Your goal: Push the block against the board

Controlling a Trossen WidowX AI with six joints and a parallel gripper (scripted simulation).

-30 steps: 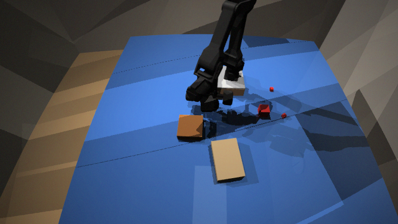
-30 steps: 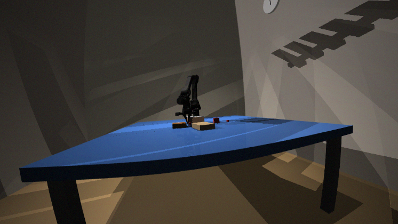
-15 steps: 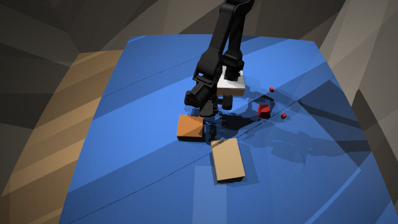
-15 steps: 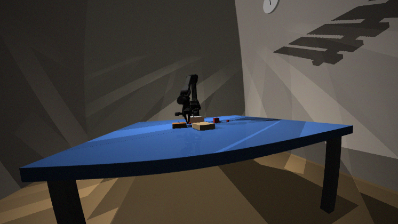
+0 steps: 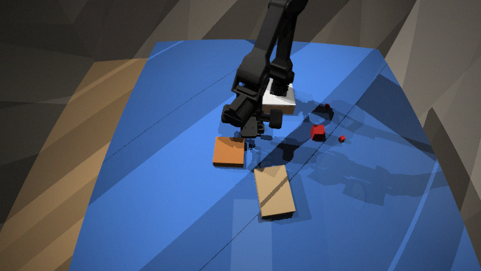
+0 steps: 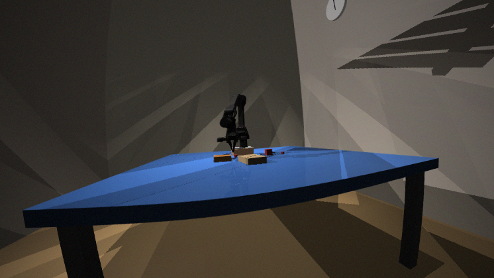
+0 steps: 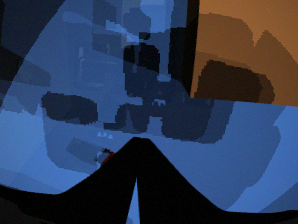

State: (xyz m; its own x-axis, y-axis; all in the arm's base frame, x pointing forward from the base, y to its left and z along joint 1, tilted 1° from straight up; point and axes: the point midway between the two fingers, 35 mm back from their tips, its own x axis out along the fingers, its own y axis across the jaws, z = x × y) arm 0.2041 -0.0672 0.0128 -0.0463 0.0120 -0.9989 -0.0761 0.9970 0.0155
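Right now my gripper tip is 9 cm short of the orange square block, 6 cm to the left of it and 2 cm above it. From my gripper tip the other things lie so: red cube: 23 cm to the left, 6 cm behind, 2 cm below; pale tan board: 19 cm ahead, 11 cm to the left, 2 cm below.
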